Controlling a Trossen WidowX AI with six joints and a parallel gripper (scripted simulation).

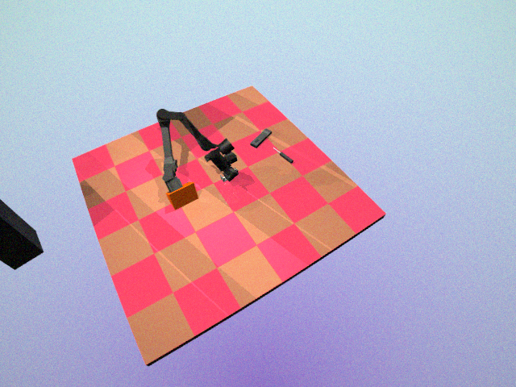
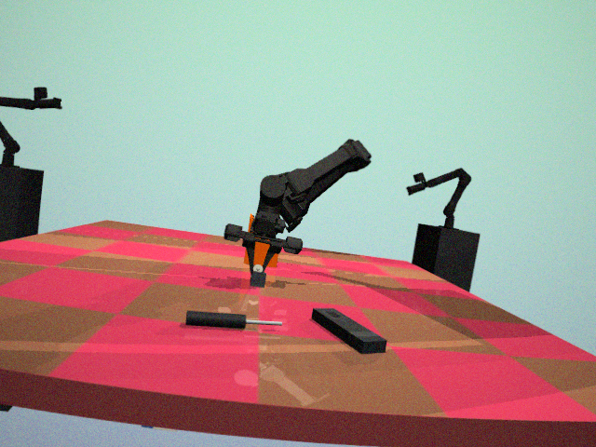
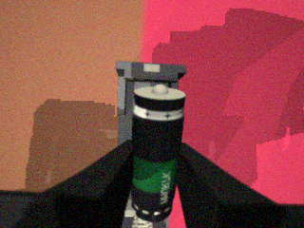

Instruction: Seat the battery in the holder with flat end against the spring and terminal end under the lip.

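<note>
Now: the battery 1 cm above my gripper tip. Also, from my gripper tip: flat black block: 31 cm ahead, 12 cm to the left, 1 cm below; black-handled screwdriver: 32 cm ahead, 6 cm to the right, 1 cm below.
</note>
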